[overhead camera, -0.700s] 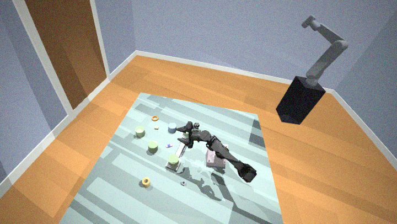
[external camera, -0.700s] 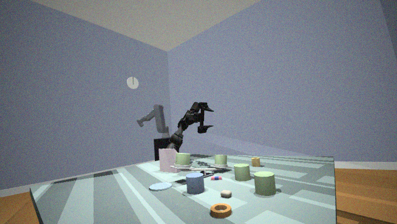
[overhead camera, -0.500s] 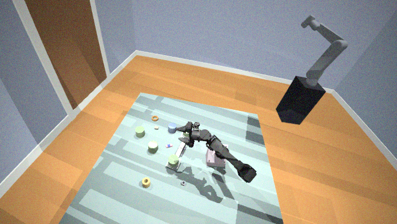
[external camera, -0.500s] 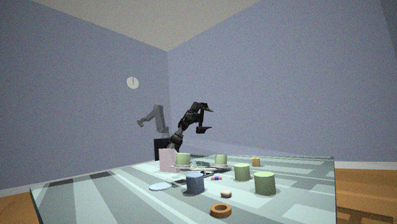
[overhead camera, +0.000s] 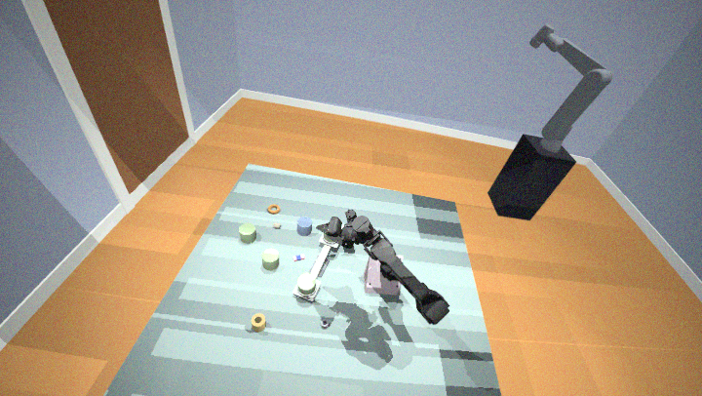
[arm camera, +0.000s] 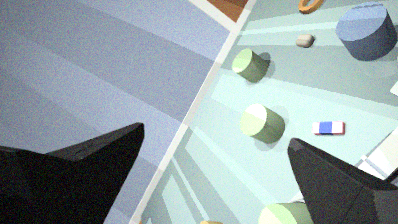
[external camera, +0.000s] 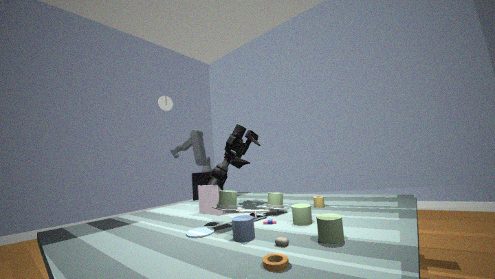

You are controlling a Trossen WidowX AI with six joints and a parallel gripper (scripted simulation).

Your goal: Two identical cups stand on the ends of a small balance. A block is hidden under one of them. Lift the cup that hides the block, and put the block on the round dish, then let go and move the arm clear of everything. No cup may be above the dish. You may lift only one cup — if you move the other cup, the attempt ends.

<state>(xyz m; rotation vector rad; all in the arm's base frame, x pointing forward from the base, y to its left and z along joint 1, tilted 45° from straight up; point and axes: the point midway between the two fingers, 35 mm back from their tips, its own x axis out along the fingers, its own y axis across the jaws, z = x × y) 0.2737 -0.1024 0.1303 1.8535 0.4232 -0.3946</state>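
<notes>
My gripper tip is 3 cm short of the grey block, 9 cm to the right of it and 24 cm above it. From my gripper tip the other things lie so: small balance (1 cm behind, 4 cm to the right, 24 cm below); then blue cylinder (10 cm ahead, 25 cm to the right, 24 cm below); then red-and-blue eraser (9 cm ahead, 6 cm to the right, 27 cm below).
</notes>
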